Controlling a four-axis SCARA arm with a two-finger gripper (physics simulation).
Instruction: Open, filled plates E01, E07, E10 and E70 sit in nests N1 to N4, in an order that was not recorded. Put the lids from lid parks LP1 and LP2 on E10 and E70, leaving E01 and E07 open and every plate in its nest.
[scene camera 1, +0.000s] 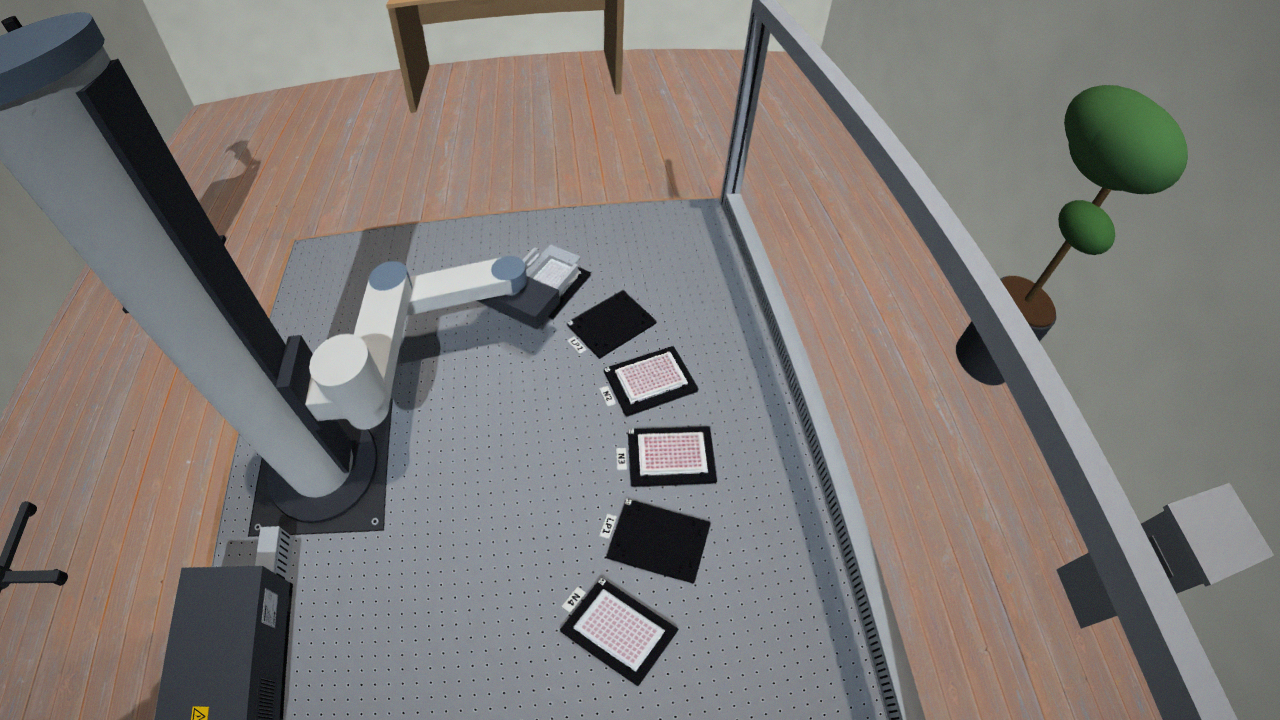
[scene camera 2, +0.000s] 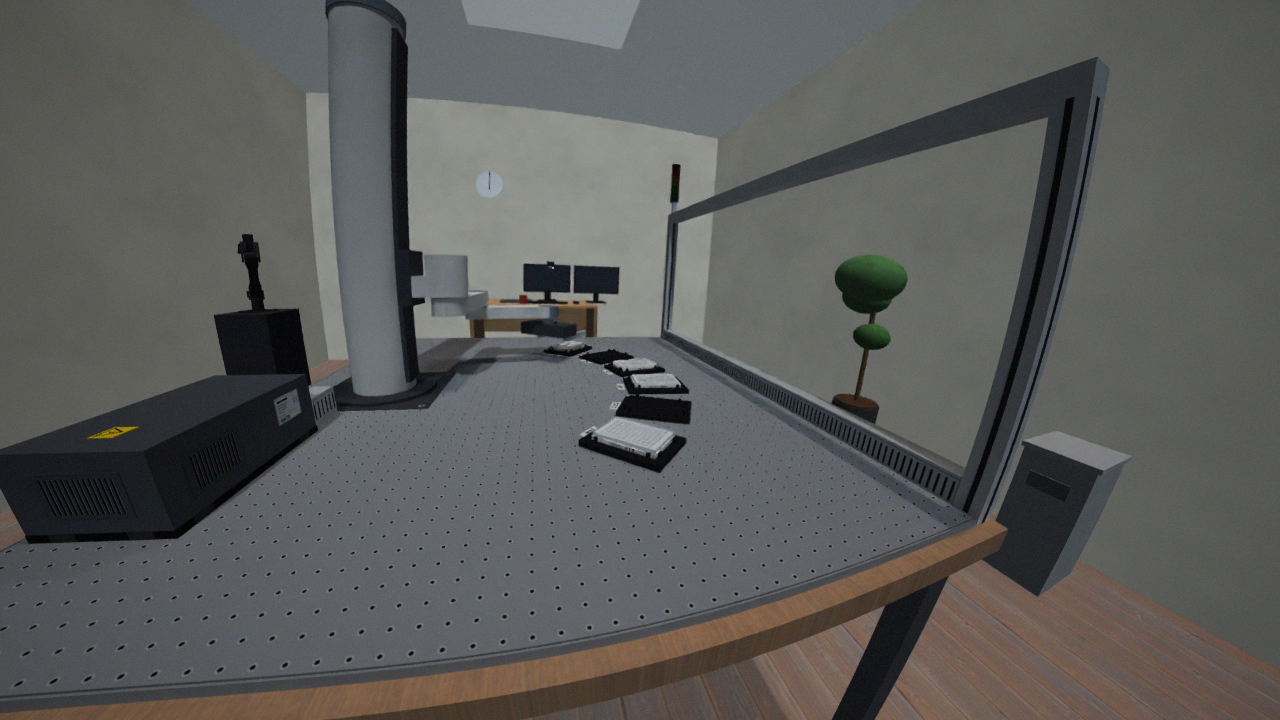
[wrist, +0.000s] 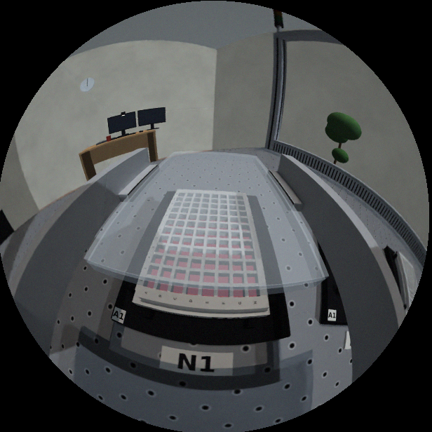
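Seen in the pictures: gripper, between the fingertips: (scene camera 1: 556, 258); arm's base, origin of its link: (scene camera 1: 323, 468) (scene camera 2: 387, 393).
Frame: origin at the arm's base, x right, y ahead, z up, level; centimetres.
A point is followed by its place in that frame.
Note:
My gripper (scene camera 1: 550, 270) {x -44.3, y 53.1, z 8.8 cm} (wrist: 213, 157) is shut on a clear lid (wrist: 295, 260) and holds it level above the plate (wrist: 202, 302) in nest N1 (wrist: 200, 327). A gap shows between lid and plate. That plate's pink wells show through the lid. Lid parks LP2 (scene camera 1: 612, 322) {x -29.1, y 64.4, z 2.3 cm} (scene camera 2: 606, 356) {x -28.0, y 63.9, z 2.3 cm} and LP1 (scene camera 1: 657, 541) {x 22.3, y 65.9, z 2.2 cm} (scene camera 2: 655, 409) {x 23.7, y 65.7, z 2.3 cm} are bare. Plates sit in N2 (scene camera 1: 651, 376) {x -12.6, y 70.4, z 3.7 cm} (scene camera 2: 633, 364) {x -10.3, y 69.4, z 3.8 cm}, N3 (scene camera 1: 672, 453) {x 5.7, y 71.4, z 3.9 cm} (scene camera 2: 655, 380) {x 7.1, y 71.0, z 3.8 cm} and N4 (scene camera 1: 617, 626) {x 37.0, y 56.6, z 2.8 cm} (scene camera 2: 633, 436) {x 38.8, y 56.4, z 3.7 cm}. The N4 plate looks paler; whether a lid covers it I cannot tell surely. No plate's name is readable.
The arm's column (scene camera 1: 205, 268) {x 2.4, y 7.7, z 59.2 cm} (scene camera 2: 365, 205) {x 7.2, y 2.3, z 45.5 cm} stands on the left. A dark control box (scene camera 1: 223, 640) {x 37.9, y -9.3, z 12.8 cm} (scene camera 2: 170, 447) {x 52.1, y -3.5, z 11.7 cm} is at the near left. A framed guard (scene camera 1: 895, 188) {x -2.2, y 100.4, z 59.1 cm} (scene camera 2: 877, 152) {x 42.3, y 100.4, z 58.4 cm} runs along the right edge. N2's nest shows partly beyond the right finger in the wrist view.

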